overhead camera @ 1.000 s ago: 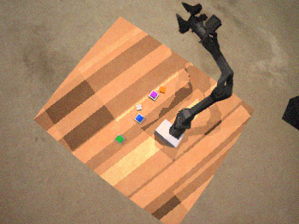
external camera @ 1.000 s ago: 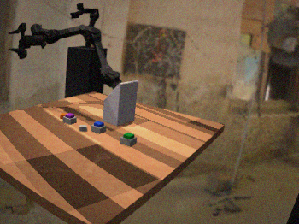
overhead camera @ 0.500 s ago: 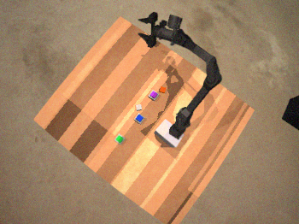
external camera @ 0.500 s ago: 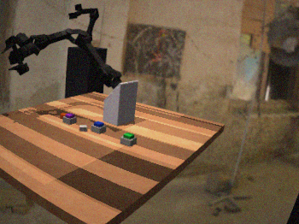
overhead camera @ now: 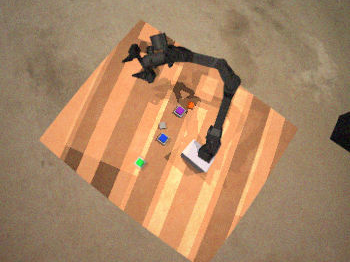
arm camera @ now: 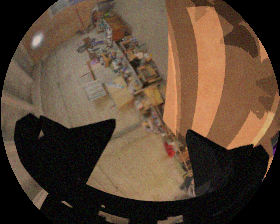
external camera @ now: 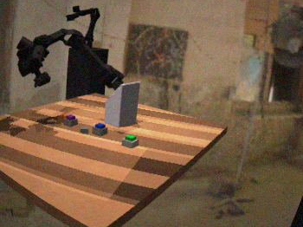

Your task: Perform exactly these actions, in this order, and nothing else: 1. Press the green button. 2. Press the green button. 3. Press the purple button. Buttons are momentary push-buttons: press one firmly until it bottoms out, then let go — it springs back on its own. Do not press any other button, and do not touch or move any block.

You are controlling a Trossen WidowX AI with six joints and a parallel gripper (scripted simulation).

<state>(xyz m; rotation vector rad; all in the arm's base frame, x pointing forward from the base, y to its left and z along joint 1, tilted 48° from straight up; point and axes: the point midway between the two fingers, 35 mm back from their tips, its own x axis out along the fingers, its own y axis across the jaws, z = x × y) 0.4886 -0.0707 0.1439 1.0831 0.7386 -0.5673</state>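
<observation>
Now: the green button 32 cm to the left of my gripper tip, 25 cm behind it and 21 cm below it. From my gripper tip the other things lie so: small grey block: 25 cm behind, 24 cm below, 10 cm to the left; blue button: 29 cm behind, 21 cm below, 15 cm to the left; purple button: 28 cm behind, 21 cm below, 1 cm to the right.
</observation>
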